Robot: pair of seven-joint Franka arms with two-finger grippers.
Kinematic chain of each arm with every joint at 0, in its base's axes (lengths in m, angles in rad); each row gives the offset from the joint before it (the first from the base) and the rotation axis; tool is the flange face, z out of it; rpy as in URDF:
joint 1: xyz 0 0 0.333 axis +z
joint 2: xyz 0 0 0 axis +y
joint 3: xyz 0 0 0.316 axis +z
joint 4: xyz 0.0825 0 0 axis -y
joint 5: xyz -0.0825 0 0.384 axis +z
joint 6: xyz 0 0 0 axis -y
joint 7: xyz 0.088 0 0 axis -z
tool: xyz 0 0 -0.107 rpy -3.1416 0 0
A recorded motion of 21 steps. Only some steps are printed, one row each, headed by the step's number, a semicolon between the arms.
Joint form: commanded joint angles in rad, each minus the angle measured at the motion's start. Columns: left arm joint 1, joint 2, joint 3, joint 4, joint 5, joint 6, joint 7; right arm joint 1, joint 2, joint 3, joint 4, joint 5, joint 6, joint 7.
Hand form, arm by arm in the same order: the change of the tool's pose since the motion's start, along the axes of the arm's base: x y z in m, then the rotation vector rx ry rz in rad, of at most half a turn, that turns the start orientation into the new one. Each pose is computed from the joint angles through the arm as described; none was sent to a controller.
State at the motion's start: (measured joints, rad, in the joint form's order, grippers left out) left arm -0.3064 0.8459 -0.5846 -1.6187 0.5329 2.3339 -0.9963; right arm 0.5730 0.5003 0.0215 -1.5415 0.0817 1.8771 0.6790
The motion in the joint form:
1: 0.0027 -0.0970 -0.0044 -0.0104 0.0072 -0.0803 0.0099; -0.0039 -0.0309 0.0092 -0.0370 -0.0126 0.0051 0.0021
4: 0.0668 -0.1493 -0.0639 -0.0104 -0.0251 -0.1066 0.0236; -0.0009 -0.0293 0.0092 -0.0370 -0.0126 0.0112 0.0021
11: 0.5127 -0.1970 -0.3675 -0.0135 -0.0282 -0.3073 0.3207; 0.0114 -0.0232 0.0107 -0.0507 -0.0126 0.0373 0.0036
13: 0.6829 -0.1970 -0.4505 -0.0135 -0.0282 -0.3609 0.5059; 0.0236 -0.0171 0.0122 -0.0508 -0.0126 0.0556 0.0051
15: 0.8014 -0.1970 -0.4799 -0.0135 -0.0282 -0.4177 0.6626; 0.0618 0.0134 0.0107 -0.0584 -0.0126 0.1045 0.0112
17: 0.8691 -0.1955 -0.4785 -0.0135 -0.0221 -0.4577 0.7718; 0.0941 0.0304 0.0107 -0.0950 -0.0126 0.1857 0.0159
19: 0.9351 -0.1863 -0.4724 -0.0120 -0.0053 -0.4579 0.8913; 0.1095 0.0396 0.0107 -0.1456 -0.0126 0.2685 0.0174
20: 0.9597 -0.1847 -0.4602 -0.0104 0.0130 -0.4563 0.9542; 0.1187 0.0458 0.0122 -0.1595 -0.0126 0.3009 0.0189
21: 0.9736 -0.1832 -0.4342 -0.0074 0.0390 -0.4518 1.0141; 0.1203 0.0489 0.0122 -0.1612 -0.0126 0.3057 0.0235
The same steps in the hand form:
1: 0.0036 0.0044 0.0486 0.0486 -0.0533 -0.0189; -0.0079 -0.0030 0.0044 -0.0073 -0.0037 0.0080
4: 0.0140 0.0120 0.0910 0.0085 -0.0580 0.0075; -0.0084 -0.0010 0.0038 -0.0049 -0.0075 0.0105
11: 0.0891 0.1373 0.1748 -0.0136 -0.0006 -0.0848; -0.0135 0.0064 -0.0046 -0.0016 -0.0127 0.0209
13: 0.1183 0.2038 0.1940 -0.0272 0.0077 -0.1689; -0.0168 0.0148 -0.0074 0.0053 -0.0225 0.0315
15: 0.1379 0.2662 0.1977 -0.0148 0.0336 -0.2343; -0.0284 0.0365 -0.0277 0.0097 -0.0320 0.0587
17: 0.1488 0.3118 0.1932 0.0033 0.0608 -0.2792; -0.0420 0.0528 -0.0492 0.0239 -0.0552 0.0808
19: 0.1617 0.3583 0.1878 0.0064 0.0560 -0.3323; -0.0520 0.0572 -0.0711 0.0355 -0.0750 0.0895
20: 0.1675 0.3815 0.1841 0.0221 0.0507 -0.3658; -0.0569 0.0619 -0.0787 0.0428 -0.0847 0.0963
21: 0.1735 0.4055 0.1772 0.0500 0.0477 -0.3980; -0.0577 0.0626 -0.0811 0.0421 -0.0847 0.0930

